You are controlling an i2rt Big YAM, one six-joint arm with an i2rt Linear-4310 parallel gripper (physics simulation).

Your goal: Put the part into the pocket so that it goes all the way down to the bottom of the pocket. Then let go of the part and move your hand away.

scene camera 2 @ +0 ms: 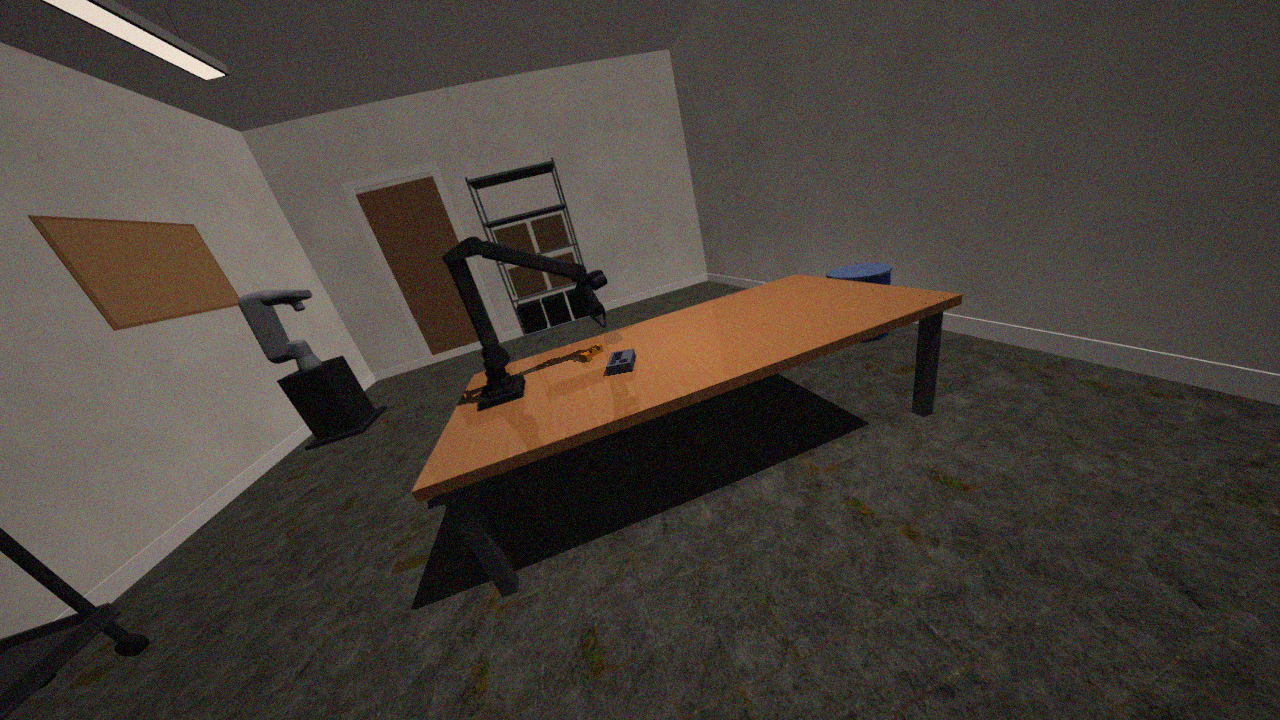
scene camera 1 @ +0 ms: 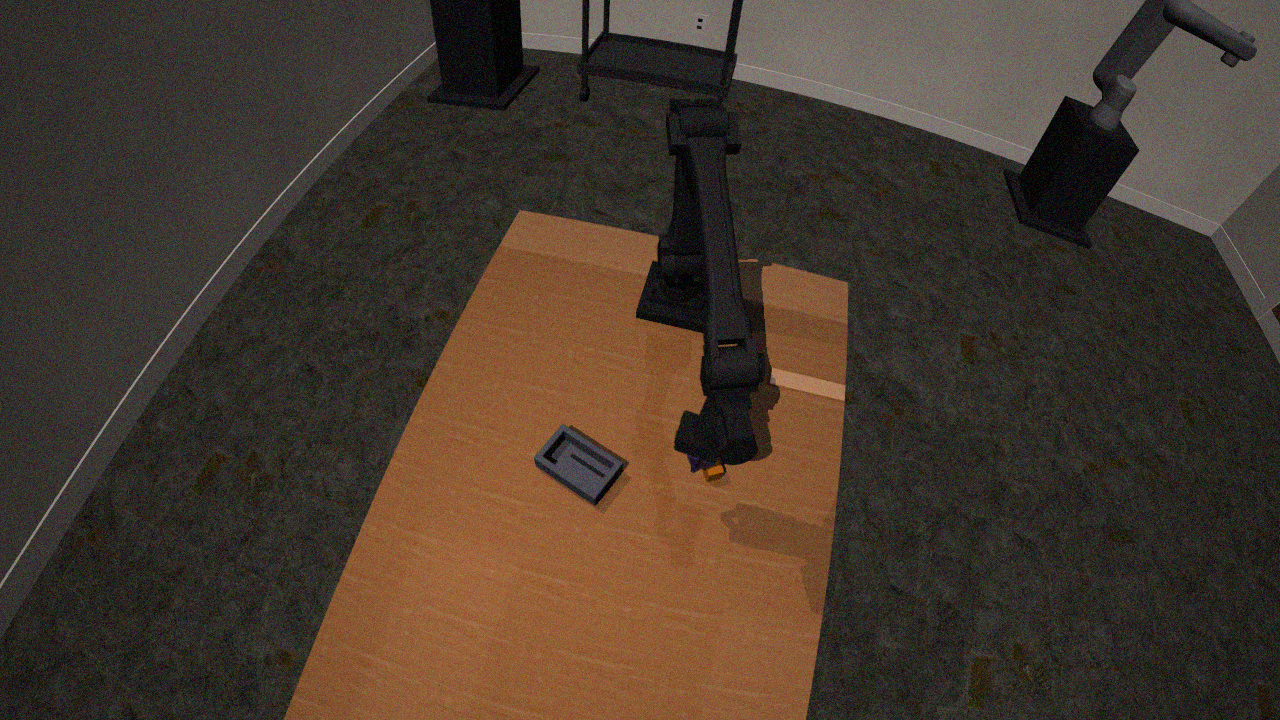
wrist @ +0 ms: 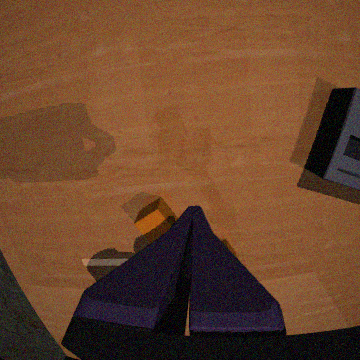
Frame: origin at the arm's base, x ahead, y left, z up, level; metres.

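Where they show: gripper, fingertip midpoint: point(scene camera 2: 605, 327) point(scene camera 1: 693, 469) point(wrist: 194, 214); arm's base at its link origin: point(scene camera 2: 502, 388) point(scene camera 1: 678, 292).
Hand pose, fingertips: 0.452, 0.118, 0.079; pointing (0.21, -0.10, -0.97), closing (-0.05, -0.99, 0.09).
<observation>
Each offset is from my fingertips to the centre of the thing, as dx, dy, dz. Level surfaces: height alone.
The part @(-0.081, +0.007, -0.093) point(scene camera 1: 713, 470) point(scene camera 2: 587, 352) point(wrist: 151, 221) is a small orange block lying on the wooden table @(dz -0.108) point(scene camera 1: 555, 582) point(scene camera 2: 787, 330) point(wrist: 214, 71). In the wrist view my fingers cover most of it. The pocket is a grey-blue rectangular block @(+0.006, -0.205, -0.090) point(scene camera 1: 580, 462) point(scene camera 2: 619, 360) point(wrist: 343, 143) with a recess in its top, to the left of the part in scene camera 1. My gripper point(scene camera 1: 706, 457) point(scene camera 2: 597, 313) point(wrist: 194, 214) hangs above the part. Its fingers are pressed together with nothing between them.
A pale strip point(scene camera 1: 807, 383) point(wrist: 103, 261) lies on the table near the arm. The arm's base point(scene camera 1: 670, 300) point(scene camera 2: 496, 389) stands at the table's far end. Off the table are a shelf rack point(scene camera 1: 657, 57), a black pedestal point(scene camera 1: 479, 45), another robot arm point(scene camera 1: 1073, 170) and a blue bin point(scene camera 2: 859, 270).
</observation>
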